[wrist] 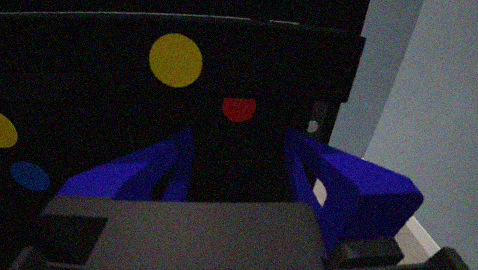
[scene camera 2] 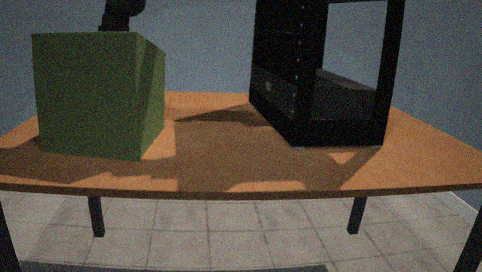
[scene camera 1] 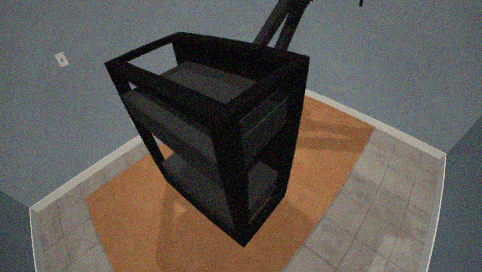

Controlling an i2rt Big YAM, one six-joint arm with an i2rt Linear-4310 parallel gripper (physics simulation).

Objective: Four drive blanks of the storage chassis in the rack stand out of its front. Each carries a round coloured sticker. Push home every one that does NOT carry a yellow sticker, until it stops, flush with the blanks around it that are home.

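Seen in the pictures: gripper, fingertip midpoint: (wrist: 238, 135); arm's base, link origin: (scene camera 2: 112, 46).
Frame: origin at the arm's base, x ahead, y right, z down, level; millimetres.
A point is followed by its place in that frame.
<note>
The black rack (scene camera 1: 232, 185) @(x 782, y -322, z -229 mm) (scene camera 2: 392, 60) @(x 729, y 180, z -16 mm) holds the dark storage chassis (scene camera 1: 172, 127) @(x 759, y -138, z -277 mm), whose front faces the wrist camera. In the wrist view a yellow sticker (wrist: 176, 60) @(x 412, y 51, z -262 mm) is at upper centre, and a red sticker (wrist: 239, 110) @(x 439, y 81, z -230 mm) is lower and right of it, its top edge cut off by the part above. A second yellow sticker (wrist: 7, 131) @(x 418, y -24, z -232 mm) is at the left edge, with a blue sticker (wrist: 30, 175) @(x 421, y -26, z -205 mm) just below it. The blanks' outlines are too dark to tell how far each stands out. My gripper (wrist: 238, 135) @(x 443, y 83, z -212 mm) is partly open and empty, its blue fingertips just below the red sticker; contact cannot be told.
A green box (scene camera 2: 87, 95) @(x -41, y 161, z 96 mm) stands on the orange-brown table (scene camera 2: 220, 194) @(x 224, y 351, z 247 mm), left of the rack in the second scene view. A lower dark unit (scene camera 2: 345, 97) @(x 616, y 135, z 104 mm) sits in the rack's bottom. The arm (scene camera 1: 282, 22) @(x 98, y -88, z -363 mm) is behind the rack in the first scene view. A wall is right in the wrist view.
</note>
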